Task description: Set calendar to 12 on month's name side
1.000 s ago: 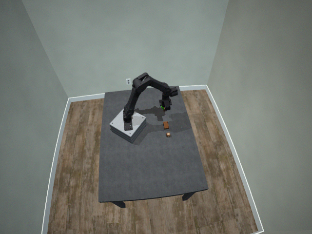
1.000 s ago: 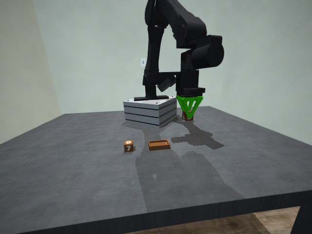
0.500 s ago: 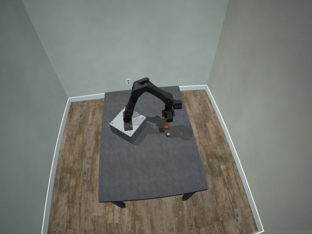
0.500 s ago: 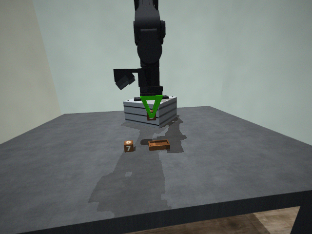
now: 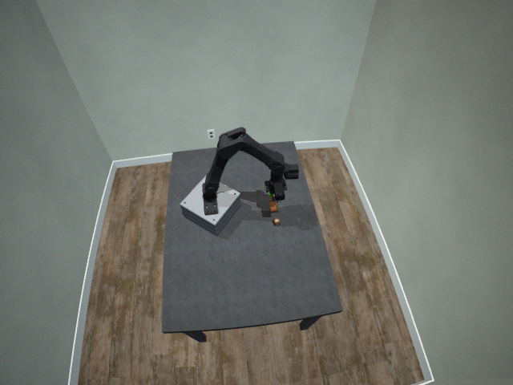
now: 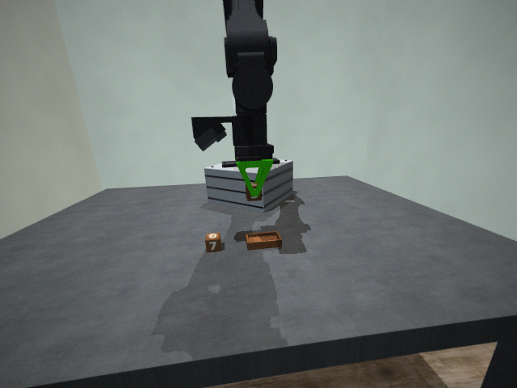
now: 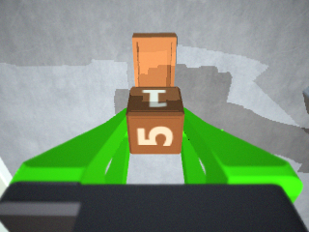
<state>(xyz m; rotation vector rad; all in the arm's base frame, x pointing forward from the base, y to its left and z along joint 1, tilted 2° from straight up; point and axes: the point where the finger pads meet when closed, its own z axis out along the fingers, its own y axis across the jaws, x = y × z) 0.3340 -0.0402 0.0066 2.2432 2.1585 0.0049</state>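
The brown tray lies 12 cm below my hand and 2 cm to the left of it.
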